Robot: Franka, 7 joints.
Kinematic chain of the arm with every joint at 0, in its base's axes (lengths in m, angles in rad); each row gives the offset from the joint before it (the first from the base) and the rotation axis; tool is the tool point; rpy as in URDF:
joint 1: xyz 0 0 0.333 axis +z
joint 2: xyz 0 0 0 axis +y
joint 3: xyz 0 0 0.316 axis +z
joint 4: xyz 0.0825 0 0 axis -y
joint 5: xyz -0.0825 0 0.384 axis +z
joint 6: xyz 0 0 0 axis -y
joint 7: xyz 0.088 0 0 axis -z
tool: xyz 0 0 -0.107 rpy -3.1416 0 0
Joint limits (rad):
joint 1: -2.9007..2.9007
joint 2: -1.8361..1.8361
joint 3: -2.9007..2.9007
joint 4: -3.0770..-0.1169
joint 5: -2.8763..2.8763
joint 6: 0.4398..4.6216
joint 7: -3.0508..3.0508
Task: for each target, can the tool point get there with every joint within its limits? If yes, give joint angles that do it. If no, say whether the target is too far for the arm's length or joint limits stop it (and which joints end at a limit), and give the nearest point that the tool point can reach.
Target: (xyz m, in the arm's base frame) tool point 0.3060 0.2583 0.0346
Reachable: yes | joints 0.7619 0.6244 -0.1025 -2.4808 -0.5192 2.8542 1.2058
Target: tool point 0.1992 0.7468 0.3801
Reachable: yes | joints 0.6520 1.3698 1.2504 -0.9893 0.9733 1.7176 -1.4957
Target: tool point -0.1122 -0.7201 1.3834
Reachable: no: too far | nearest point -0.0753 -0.4832 1.0379 | short by 0.421 m
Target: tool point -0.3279 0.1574 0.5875
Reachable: yes | joints 2.3359 -0.7929 0.1626 -2.6019 -1.1632 2.9247 2.0529
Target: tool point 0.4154 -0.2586 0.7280
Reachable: yes | joints 1.3803 -0.9725 -0.8457 -1.5730 1.7953 3.8330 0.0750
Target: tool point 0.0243 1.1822 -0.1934
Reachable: no: too far | nearest point 0.0161 0.7836 -0.0159 | short by 0.436 m
